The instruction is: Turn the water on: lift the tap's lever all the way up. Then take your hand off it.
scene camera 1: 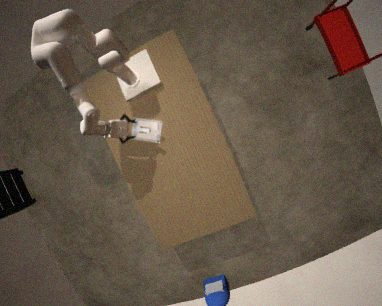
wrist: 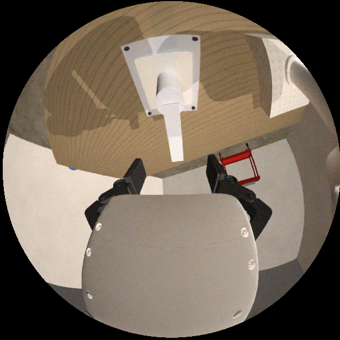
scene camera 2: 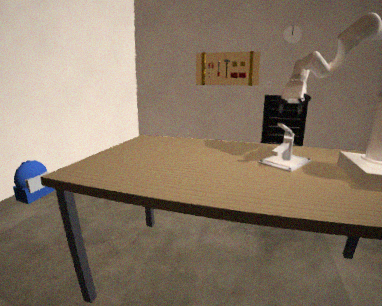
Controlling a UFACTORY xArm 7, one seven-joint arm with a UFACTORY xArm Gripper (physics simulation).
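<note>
The white tap (scene camera 2: 288, 150) (wrist: 169, 82) stands upright on its flat base plate (scene camera 1: 156, 137) (scene camera 2: 299, 162) (wrist: 195, 70), which lies on the table. In scene camera 2 its lever (scene camera 2: 285, 127) (wrist: 174, 135) slants up from the top of the body, its free end raised above the body. Whether this is the very top of its travel I cannot tell. My gripper (scene camera 1: 132, 130) (scene camera 2: 291, 110) (wrist: 174, 165) is wide open and empty, above the tap. In scene camera 2 a gap shows between the fingers and the lever. In the wrist view the lever's free end points toward the space between the fingers.
The wooden table (scene camera 1: 200, 170) (scene camera 2: 175, 175) carries the tap and the arm's white base block (scene camera 1: 150, 70) (scene camera 2: 352, 165), which stands near the tap. A red cart (scene camera 1: 344, 20) and a blue object (scene camera 1: 216, 292) (scene camera 2: 30, 172) are away from the table.
</note>
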